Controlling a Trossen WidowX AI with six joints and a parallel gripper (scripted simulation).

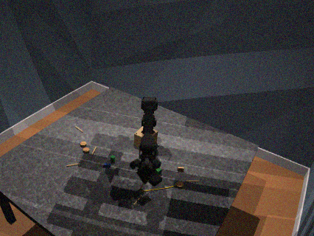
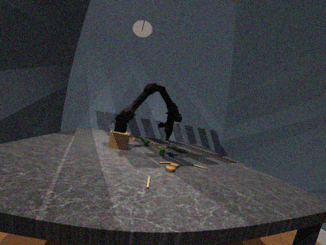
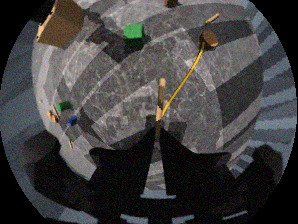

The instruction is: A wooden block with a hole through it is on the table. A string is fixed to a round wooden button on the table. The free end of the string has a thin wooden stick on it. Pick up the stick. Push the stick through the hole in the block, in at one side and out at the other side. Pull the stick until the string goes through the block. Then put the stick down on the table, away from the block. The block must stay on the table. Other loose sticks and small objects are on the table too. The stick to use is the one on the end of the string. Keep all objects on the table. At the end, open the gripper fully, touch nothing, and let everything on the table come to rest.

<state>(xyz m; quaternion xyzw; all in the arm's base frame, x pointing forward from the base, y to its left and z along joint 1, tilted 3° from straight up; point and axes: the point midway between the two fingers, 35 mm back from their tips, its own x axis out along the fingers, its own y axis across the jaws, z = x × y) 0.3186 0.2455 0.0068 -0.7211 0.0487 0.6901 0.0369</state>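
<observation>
Now: the green block 16 cm behind my gripper tip, 3 cm to the right of it and 4 cm below it. Also, from my gripper tip: round wooden button 16 cm behind, 12 cm to the left, 5 cm below; then blue piece 1 cm ahead, 27 cm to the right, 5 cm below; then thin wooden stick 1 cm behind.
</observation>
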